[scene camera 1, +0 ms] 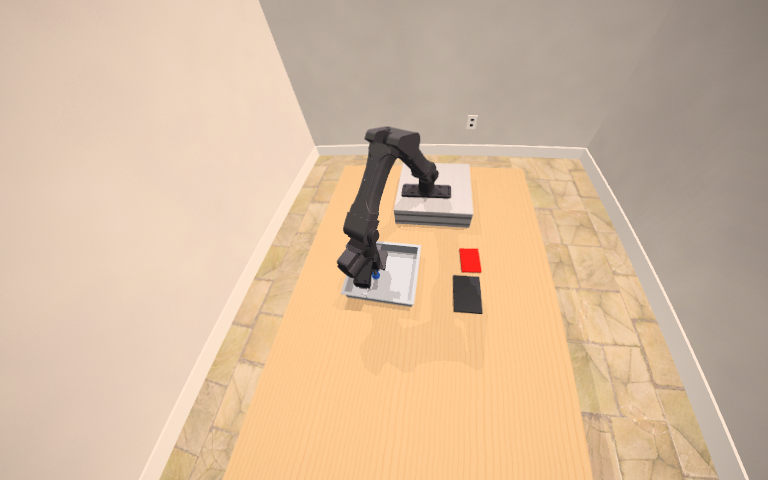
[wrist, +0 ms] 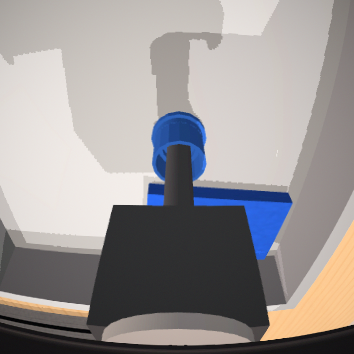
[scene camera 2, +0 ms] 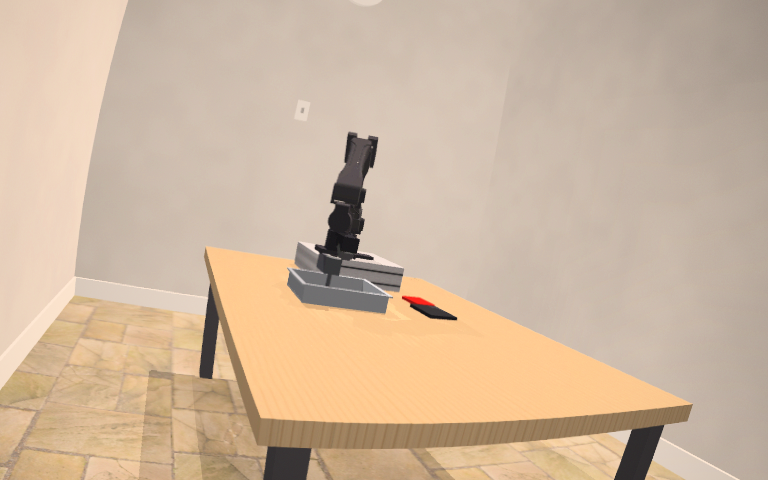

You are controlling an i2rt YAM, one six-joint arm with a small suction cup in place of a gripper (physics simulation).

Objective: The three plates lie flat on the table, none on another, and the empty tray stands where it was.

Note:
My suction cup (wrist: 175,127) is stuck to a grey tray (scene camera 2: 344,292). A black plate (scene camera 1: 467,298) rests on the table. Further things: a blue plate (wrist: 266,210).
The grey tray shows as well in scene camera 1 (scene camera 1: 396,285) and in the wrist view (wrist: 88,88). The wrist view misses the black plate: it is out of frame. Scene camera 2 does not show the blue plate, which is hidden by the grey tray.

